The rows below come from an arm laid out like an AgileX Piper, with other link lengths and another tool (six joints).
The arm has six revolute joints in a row. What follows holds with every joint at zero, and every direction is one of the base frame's. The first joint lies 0.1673 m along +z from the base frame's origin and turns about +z. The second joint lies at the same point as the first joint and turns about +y. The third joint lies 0.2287 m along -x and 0.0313 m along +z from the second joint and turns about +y. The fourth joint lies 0.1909 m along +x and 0.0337 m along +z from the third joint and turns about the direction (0.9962, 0, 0.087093). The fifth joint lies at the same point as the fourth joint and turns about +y. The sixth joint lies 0.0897 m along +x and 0.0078 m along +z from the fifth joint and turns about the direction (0.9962, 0, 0.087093). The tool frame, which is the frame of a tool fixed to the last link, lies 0.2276 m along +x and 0.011 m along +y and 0.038 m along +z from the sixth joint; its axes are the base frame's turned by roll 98.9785, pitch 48.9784 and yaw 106.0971 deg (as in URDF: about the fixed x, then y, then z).
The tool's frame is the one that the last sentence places.
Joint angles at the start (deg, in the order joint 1, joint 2, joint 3, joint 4, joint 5, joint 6):
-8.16, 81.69, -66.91, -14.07, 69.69, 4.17
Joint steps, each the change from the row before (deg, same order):
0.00, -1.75, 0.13, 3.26, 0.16, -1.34
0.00, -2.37, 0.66, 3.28, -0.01, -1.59
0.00, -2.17, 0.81, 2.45, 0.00, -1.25
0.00, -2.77, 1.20, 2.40, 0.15, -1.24
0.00, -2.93, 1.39, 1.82, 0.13, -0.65
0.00, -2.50, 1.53, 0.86, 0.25, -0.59
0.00, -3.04, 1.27, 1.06, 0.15, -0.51
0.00, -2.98, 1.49, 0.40, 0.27, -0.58
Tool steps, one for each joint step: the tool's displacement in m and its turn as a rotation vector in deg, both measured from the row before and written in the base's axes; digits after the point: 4 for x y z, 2 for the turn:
0.0028, 0.0166, 0.0042, 2.75, -1.60, 0.74
0.0018, 0.0171, 0.0057, 2.66, -1.88, 1.12
0.0001, 0.0131, 0.0050, 1.93, -1.52, 0.96
-0.0020, 0.0131, 0.0058, 1.84, -1.62, 1.00
-0.0031, 0.0101, 0.0057, 1.41, -1.61, 0.53
-0.0056, 0.0055, 0.0025, 0.57, -0.80, 0.54
-0.0031, 0.0061, 0.0062, 0.65, -1.73, 0.48
-0.0054, 0.0031, 0.0039, 0.02, -1.25, 0.56

